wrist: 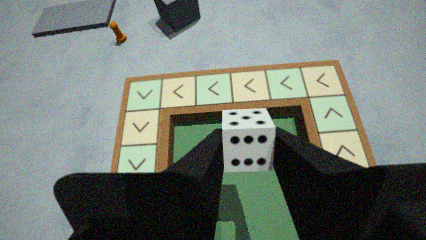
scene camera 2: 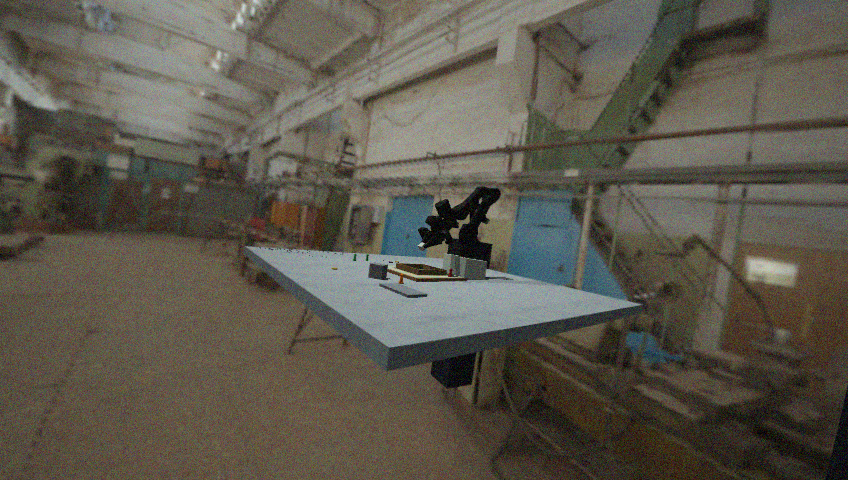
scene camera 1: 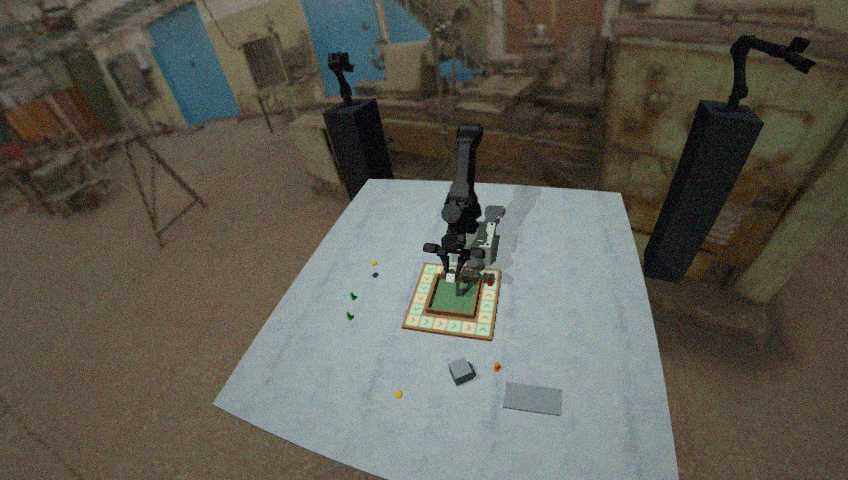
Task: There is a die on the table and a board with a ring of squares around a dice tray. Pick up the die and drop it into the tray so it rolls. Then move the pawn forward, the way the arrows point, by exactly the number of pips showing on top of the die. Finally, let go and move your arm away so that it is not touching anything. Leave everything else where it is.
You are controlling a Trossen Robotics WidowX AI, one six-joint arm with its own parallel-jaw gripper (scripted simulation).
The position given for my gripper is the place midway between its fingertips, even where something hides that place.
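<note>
Scene camera 1: my gripper [scene camera 1: 451, 278], a flat grey slab [scene camera 1: 522, 397]. Wrist view: my gripper [wrist: 245, 135], carrying a white die [wrist: 248, 135]. Scene camera 2: my gripper [scene camera 2: 422, 247].
</note>
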